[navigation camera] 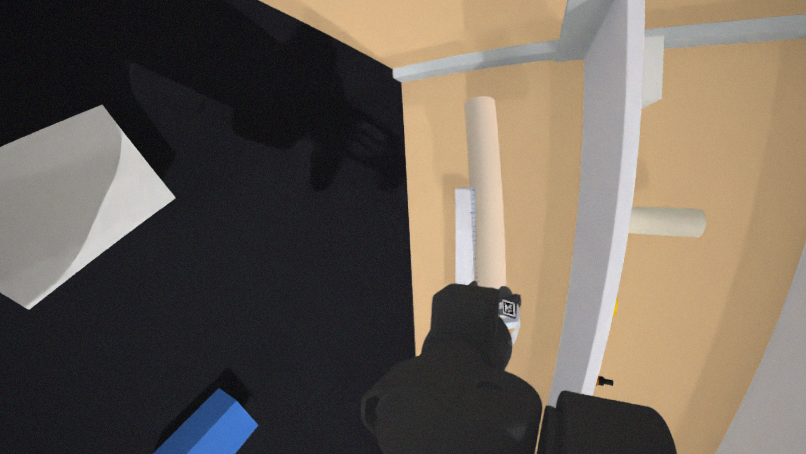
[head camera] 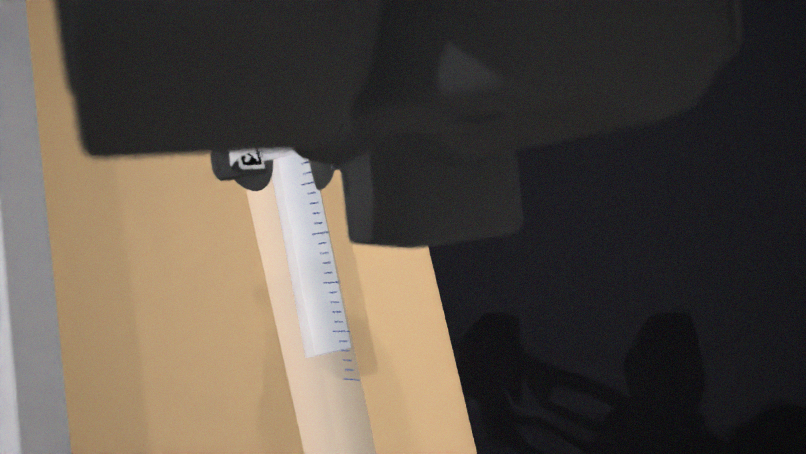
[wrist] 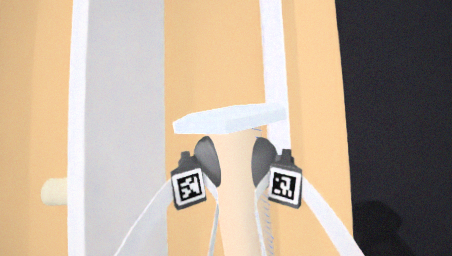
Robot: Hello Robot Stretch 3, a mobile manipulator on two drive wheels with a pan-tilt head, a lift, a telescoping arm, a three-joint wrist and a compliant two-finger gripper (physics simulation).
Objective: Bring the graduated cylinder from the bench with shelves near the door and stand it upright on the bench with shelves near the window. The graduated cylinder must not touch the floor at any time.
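Frame: origin at the robot's base, x ahead, y left, z up, level; millimetres.
Where they show: gripper, fingertip midpoint: (head camera: 276,161) (wrist: 235,154).
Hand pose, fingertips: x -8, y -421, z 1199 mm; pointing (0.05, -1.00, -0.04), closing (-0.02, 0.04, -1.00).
Note:
Each offset is from my fingertips to the top centre of the thing. "spot": to the spot under its first point. Level surfaces: height alone.
The graduated cylinder {spot: 161 mm ahead, 35 mm left, 10 mm down} (head camera: 332,417) (navigation camera: 486,169) (wrist: 237,200), long, pale and see-through with blue marks, is held lengthwise above the bench (head camera: 169,281) (navigation camera: 524,169) (wrist: 200,50). It looks laid over, not upright; its exact tilt and height are unclear. My gripper (head camera: 290,169) (navigation camera: 489,286) (wrist: 235,154) is shut on it just below its pale, flat base {spot: 39 mm back, 41 mm left, 7 mm up} (wrist: 227,119). The arm and wrist hide part of the gripper in the head and navigation views. Whether this bench is the one near the door or the window does not show.
A white bar (navigation camera: 464,236) (wrist: 273,60) lies along the bench; a long shelf board {153 mm up} (navigation camera: 606,140) (wrist: 122,100) runs beside it. Beyond are a cream cylinder {spot: 139 mm ahead, 171 mm right, 290 mm up} (navigation camera: 668,221) (wrist: 54,192) and a white block {spot: 315 mm ahead, 14 mm left, 201 mm up} (navigation camera: 653,70). A blue box {193 mm back, 237 mm left, 245 mm down} (navigation camera: 219,428) and a white box {72 mm ahead, 373 mm left, 227 mm down} (navigation camera: 56,197) show over dark floor {285 mm down} (navigation camera: 282,253).

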